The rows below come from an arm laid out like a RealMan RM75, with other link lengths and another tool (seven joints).
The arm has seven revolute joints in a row. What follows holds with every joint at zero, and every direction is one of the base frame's. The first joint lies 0.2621 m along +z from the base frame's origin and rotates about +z. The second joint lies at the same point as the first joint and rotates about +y. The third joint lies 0.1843 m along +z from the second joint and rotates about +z. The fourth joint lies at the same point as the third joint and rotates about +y. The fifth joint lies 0.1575 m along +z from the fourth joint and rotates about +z. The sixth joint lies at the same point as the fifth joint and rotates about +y. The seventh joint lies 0.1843 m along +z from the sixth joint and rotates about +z. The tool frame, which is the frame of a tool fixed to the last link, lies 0.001 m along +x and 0.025 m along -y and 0.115 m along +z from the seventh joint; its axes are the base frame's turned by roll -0.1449, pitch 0 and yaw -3.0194 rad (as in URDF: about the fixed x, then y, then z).
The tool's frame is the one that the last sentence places.
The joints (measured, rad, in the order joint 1, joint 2, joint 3, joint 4, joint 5, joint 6, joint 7), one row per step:
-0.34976, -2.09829, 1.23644, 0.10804, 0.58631, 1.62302, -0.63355
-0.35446, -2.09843, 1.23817, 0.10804, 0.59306, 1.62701, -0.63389
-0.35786, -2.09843, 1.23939, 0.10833, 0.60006, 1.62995, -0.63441
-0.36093, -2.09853, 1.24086, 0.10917, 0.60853, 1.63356, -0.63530
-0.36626, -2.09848, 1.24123, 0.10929, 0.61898, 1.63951, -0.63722
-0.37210, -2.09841, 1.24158, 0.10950, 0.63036, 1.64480, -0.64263
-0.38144, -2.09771, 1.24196, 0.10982, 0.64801, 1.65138, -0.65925
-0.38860, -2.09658, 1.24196, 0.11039, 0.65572, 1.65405, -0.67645
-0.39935, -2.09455, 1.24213, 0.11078, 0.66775, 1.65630, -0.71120
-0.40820, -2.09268, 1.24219, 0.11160, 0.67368, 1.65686, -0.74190
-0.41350, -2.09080, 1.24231, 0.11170, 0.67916, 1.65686, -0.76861
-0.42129, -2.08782, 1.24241, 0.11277, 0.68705, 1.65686, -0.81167
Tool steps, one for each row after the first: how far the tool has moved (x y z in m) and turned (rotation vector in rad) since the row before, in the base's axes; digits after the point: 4 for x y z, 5 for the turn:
0.0037, -0.0008, -0.0017, -0.00568, 0.00126, -0.01214
0.0029, -0.0008, -0.0017, -0.00570, 0.00164, -0.01000
0.0033, -0.0011, -0.0020, -0.00680, 0.00174, -0.01145
0.0045, -0.0013, -0.0020, -0.00774, 0.00048, -0.01532
0.0045, -0.0013, -0.0024, -0.01075, -0.00153, -0.01513
0.0064, -0.0019, -0.0039, -0.02206, -0.00733, -0.02065
0.0037, -0.0004, -0.0017, -0.01541, -0.00967, -0.01020
0.0049, -0.0005, -0.0031, -0.03025, -0.01945, -0.01172
0.0034, 0.0002, -0.0016, -0.02340, -0.01809, -0.00641
0.0018, 0.0000, -0.0016, -0.02117, -0.01495, -0.00229
0.0028, 0.0000, -0.0022, -0.03308, -0.02414, -0.00291

